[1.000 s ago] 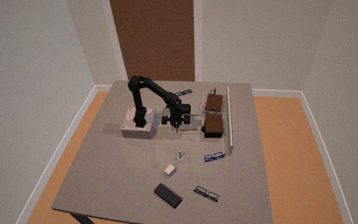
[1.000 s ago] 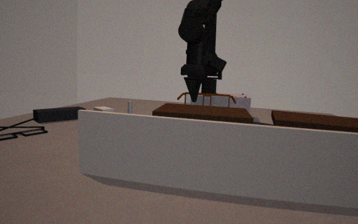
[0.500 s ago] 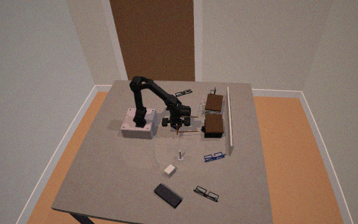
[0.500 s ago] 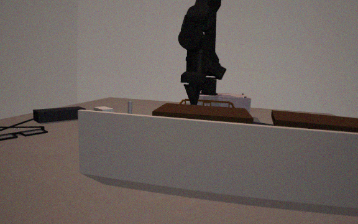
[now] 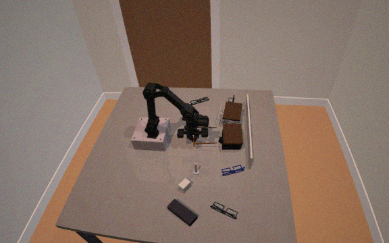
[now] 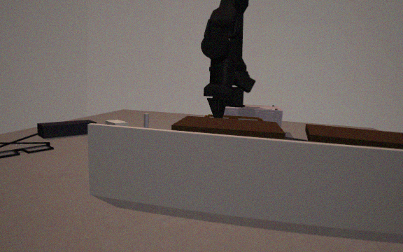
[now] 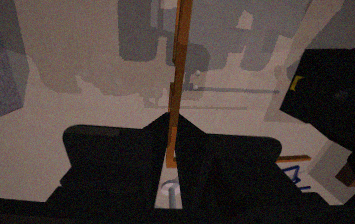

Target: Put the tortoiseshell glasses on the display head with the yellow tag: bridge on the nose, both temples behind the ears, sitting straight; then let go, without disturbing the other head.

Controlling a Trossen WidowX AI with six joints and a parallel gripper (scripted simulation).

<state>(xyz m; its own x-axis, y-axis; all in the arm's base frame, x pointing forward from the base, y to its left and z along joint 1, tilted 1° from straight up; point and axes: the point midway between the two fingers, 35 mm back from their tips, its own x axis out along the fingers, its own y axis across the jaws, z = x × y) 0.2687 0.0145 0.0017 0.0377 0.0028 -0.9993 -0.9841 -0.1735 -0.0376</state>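
Right now the glasses is 3 cm ahead of my gripper tip, 5 cm to the left of it and 1 cm above it. Also, from my gripper tip: brown display head 21 cm ahead, 7 cm to the left, 1 cm below; white cube 1 cm ahead, 30 cm to the right, 4 cm below; white peg 5 cm ahead, 18 cm to the right, 4 cm below.
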